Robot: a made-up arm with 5 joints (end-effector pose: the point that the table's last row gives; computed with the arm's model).
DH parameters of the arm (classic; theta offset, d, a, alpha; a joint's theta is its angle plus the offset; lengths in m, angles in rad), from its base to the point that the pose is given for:
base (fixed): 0 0.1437 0 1.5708
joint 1: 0 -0.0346 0.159 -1.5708
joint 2: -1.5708 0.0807 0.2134 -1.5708
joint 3: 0 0.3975 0.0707 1.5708
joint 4: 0 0.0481 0.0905 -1.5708
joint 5: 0 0.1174 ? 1.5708
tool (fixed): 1.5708 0.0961 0 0
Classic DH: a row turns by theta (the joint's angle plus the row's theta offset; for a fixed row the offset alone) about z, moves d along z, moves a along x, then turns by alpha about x.
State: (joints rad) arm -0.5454 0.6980 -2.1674 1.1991 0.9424
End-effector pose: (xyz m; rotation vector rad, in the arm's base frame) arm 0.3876 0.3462 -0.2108 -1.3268 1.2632 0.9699
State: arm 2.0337 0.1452 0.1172 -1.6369 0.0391
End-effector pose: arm -0.5162 -0.3120 0.7087 1.5182 -1.5237 -0.7878
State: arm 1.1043 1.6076 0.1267 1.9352 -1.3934
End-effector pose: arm 0.2075 0.3553 0.3949 0.6004 1.2033 -1.8098
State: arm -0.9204 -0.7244 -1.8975 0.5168 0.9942
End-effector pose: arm 0.3963 -0.2534 -0.3124 -0.9322 1.6747 -0.2682
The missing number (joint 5, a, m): -0.2258
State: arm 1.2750 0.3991 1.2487 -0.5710 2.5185
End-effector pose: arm 0.4472 -0.2476 0.6588 -2.5707 -0.4488 -0.9200
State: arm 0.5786 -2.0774 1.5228 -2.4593 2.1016
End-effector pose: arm -0.3052 0.1211 0.1456 -0.0969 0.3420 0.8106
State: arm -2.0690 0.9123 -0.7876 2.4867 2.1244
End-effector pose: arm -0.1406 0.4671 -0.2203 -0.1309 -1.3981 -0.6855
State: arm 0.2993 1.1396 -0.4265 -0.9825 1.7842
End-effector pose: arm 0.4638 0.1200 0.7366 1.4778 -0.3571 0.6593
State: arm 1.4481 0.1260 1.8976 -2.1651 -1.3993
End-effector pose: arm 0.1140 0.0786 0.6571 -0.0396 0.7514 0.2307
